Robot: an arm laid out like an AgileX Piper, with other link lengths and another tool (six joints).
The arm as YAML. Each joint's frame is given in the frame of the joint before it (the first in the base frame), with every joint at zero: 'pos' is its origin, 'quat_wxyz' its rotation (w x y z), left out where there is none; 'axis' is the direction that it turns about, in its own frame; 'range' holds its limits. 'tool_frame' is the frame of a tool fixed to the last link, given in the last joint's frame.
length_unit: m
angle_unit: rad
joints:
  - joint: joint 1
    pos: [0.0, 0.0, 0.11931]
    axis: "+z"
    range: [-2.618, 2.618]
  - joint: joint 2
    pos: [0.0, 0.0, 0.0]
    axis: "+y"
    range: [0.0, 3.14]
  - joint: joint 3
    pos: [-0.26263, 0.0, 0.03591]
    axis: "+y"
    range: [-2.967, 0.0]
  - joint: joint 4
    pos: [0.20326, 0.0, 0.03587]
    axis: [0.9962, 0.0, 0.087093]
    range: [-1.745, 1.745]
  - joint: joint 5
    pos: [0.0, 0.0, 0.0]
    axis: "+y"
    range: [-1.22, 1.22]
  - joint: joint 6
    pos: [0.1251, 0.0, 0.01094]
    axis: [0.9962, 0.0, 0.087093]
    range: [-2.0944, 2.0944]
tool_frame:
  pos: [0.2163, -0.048, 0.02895]
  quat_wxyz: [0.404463, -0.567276, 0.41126, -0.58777]
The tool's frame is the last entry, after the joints.
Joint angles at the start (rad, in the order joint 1, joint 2, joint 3, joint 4, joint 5, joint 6):
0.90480 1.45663 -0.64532 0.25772 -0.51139 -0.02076
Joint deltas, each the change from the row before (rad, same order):
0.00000 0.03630 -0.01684 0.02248 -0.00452 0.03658
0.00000 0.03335 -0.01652 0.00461 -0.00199 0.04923
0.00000 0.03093 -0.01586 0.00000 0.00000 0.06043
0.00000 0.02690 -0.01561 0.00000 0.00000 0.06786
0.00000 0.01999 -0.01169 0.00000 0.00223 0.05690
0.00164 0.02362 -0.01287 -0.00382 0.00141 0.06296
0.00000 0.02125 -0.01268 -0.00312 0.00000 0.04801
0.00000 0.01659 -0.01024 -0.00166 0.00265 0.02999
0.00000 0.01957 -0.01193 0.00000 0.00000 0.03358
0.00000 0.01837 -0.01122 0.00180 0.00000 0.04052
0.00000 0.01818 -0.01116 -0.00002 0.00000 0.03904
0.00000 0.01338 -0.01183 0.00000 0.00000 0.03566
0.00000 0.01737 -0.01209 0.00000 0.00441 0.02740
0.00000 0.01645 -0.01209 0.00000 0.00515 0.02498
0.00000 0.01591 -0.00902 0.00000 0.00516 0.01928
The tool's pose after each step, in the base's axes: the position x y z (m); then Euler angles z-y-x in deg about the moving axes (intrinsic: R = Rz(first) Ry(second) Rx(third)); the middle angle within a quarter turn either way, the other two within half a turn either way. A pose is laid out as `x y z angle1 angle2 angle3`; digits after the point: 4 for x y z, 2 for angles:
0.3852 0.3358 0.1746 -44.65 -6.40 -108.17
0.3885 0.3389 0.1638 -45.48 -3.60 -108.98
0.3906 0.3423 0.1528 -46.36 -0.37 -109.80
0.3923 0.3456 0.1433 -47.44 3.27 -110.47
0.3931 0.3480 0.1352 -48.40 6.32 -111.14
0.3930 0.3519 0.1260 -49.31 9.50 -111.96
0.3938 0.3550 0.1189 -50.14 11.89 -112.58
0.3943 0.3574 0.1130 -50.71 13.38 -113.21
0.3953 0.3598 0.1068 -51.48 15.09 -113.81
0.3961 0.3620 0.1004 -52.50 17.24 -114.47
0.3968 0.3643 0.0943 -53.45 19.23 -115.14
0.3976 0.3669 0.0911 -54.27 21.12 -115.50
0.3980 0.3692 0.0849 -55.06 22.47 -116.31
0.3983 0.3715 0.0789 -55.83 23.69 -117.12
0.3982 0.3729 0.0721 -56.56 24.55 -118.04

